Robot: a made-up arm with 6 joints.
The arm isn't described. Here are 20 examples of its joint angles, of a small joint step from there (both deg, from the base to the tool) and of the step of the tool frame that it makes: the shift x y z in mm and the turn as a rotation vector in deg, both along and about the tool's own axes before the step.
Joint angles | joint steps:
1: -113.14 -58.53 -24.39 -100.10 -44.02 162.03 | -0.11 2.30 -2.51 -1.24 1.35 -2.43
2: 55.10 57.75 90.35 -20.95 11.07 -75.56 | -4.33 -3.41 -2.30 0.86 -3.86 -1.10
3: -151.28 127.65 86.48 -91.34 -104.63 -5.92 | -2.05 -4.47 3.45 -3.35 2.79 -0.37
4: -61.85 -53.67 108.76 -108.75 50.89 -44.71 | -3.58 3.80 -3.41 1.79 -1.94 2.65
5: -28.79 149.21 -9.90 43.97 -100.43 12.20 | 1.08 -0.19 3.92 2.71 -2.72 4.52
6: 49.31 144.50 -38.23 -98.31 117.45 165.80 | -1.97 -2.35 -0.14 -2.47 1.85 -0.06
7: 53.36 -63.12 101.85 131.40 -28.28 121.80 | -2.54 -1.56 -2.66 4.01 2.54 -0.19
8: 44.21 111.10 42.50 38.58 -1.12 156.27 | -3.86 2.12 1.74 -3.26 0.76 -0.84
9: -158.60 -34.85 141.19 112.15 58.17 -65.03 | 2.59 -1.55 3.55 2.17 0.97 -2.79
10: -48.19 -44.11 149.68 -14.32 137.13 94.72 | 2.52 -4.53 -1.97 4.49 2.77 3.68
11: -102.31 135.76 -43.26 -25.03 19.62 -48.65 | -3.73 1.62 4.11 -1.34 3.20 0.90
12: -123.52 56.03 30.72 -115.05 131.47 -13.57 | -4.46 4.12 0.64 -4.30 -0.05 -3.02
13: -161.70 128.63 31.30 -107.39 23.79 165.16 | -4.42 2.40 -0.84 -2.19 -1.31 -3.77
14: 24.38 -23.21 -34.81 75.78 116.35 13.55 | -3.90 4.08 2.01 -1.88 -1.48 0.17
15: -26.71 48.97 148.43 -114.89 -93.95 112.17 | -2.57 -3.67 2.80 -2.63 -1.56 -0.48
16: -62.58 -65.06 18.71 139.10 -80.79 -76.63 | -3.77 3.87 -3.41 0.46 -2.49 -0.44
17: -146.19 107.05 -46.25 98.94 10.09 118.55 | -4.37 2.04 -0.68 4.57 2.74 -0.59
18: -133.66 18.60 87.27 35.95 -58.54 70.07 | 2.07 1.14 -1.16 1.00 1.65 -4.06
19: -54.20 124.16 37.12 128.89 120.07 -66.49 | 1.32 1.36 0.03 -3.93 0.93 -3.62
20: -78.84 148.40 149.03 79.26 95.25 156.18 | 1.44 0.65 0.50 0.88 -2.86 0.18
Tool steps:
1: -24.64 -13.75 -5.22 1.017 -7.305 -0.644
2: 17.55 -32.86 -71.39 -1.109 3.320 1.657
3: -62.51 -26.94 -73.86 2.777 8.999 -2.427
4: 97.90 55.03 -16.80 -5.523 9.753 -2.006
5: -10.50 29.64 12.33 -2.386 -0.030 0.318
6: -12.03 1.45 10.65 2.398 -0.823 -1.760
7: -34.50 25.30 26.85 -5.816 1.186 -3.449
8: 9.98 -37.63 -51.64 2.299 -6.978 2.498
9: 27.33 51.50 8.41 -3.565 0.958 0.389
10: -45.60 -46.24 -32.03 -3.050 3.147 6.184
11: -8.28 -34.85 -6.30 4.603 -2.299 -2.342
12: -19.37 -12.19 74.64 0.845 4.643 4.814
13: -29.61 -29.36 1.15 5.899 -8.340 -0.490
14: -30.69 36.69 10.09 -4.705 -2.191 -3.752
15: 75.48 14.45 26.17 3.608 4.889 -3.617
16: -52.26 39.22 -59.82 2.503 6.355 -0.305
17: 10.05 -13.92 -0.87 -7.054 1.469 2.768
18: 13.86 -23.42 -18.13 1.931 -1.811 2.146
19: -0.93 -1.63 19.51 2.928 -1.500 3.182
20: 8.82 -12.81 14.50 0.842 0.488 1.412
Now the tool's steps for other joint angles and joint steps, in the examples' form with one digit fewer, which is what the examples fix.
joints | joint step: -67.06 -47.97 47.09 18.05 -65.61 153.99 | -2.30 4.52 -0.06 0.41 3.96 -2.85
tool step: 42.0 -43.0 45.8 1.17 -0.57 -1.24
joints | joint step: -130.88 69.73 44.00 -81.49 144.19 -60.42 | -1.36 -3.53 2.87 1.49 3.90 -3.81
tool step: -58.4 -40.8 36.2 8.14 -4.45 6.08
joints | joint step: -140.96 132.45 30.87 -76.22 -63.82 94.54 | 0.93 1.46 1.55 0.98 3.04 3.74
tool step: 3.3 -2.0 16.8 -4.51 3.52 -1.47
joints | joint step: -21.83 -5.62 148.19 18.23 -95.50 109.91 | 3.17 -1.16 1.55 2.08 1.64 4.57
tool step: -32.6 15.0 5.3 -3.39 0.30 0.13
